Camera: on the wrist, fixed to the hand. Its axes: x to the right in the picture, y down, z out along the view.
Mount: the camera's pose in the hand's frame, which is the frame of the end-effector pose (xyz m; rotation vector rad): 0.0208 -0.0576 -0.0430 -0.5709 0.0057 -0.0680
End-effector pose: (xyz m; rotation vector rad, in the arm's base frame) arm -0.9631 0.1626 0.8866 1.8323 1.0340 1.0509
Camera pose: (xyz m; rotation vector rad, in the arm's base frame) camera -1.0105 0.2123 0.8569 1.3221 0.6960 1.1642
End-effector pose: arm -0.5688 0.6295 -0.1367 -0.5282 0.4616 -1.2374
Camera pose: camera -0.6326 0.5903 -0.1367 -1.0298 0.8148 -1.1662
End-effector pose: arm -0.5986 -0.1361 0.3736 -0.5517 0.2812 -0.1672
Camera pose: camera -0.5967 -0.2104 0.3650 -1.1276 0.3166 -0.1537
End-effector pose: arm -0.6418 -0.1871 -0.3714 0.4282 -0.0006 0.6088
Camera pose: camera -0.5981 -0.2012 -0.4305 -0.1266 -0.1507 0.5155
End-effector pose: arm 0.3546 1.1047 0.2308 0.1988 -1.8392 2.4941
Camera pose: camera 0.3365 1.1619 0.2755 0.2231 -2.3909 1.8207
